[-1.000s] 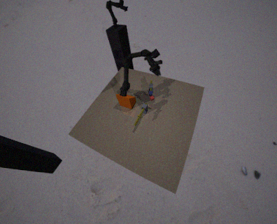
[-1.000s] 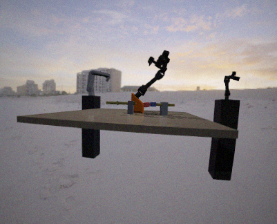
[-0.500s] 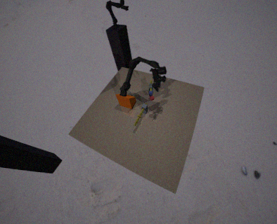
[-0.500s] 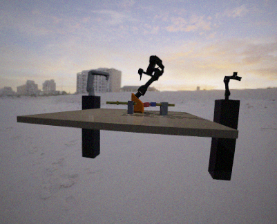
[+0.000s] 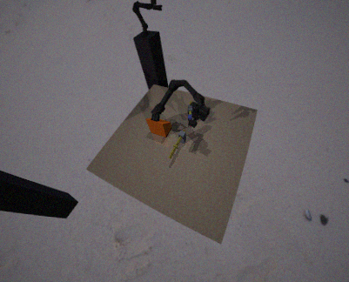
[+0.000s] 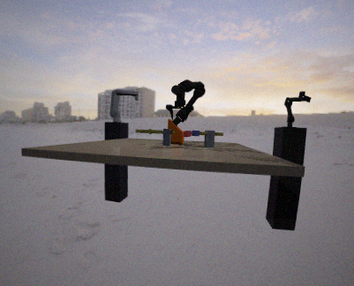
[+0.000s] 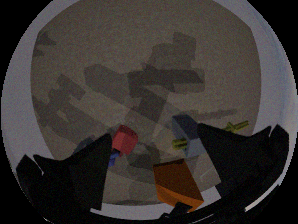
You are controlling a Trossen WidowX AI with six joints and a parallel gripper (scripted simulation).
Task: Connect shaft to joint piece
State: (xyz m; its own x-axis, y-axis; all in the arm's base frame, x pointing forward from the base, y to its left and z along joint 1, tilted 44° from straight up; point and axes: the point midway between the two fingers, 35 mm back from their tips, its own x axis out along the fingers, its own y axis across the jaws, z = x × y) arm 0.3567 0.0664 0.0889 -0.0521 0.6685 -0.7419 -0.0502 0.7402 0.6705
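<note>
Right now my gripper tip is 9 cm above the red square joint piece, 7 cm past it and 5 cm to the right of it.
</note>
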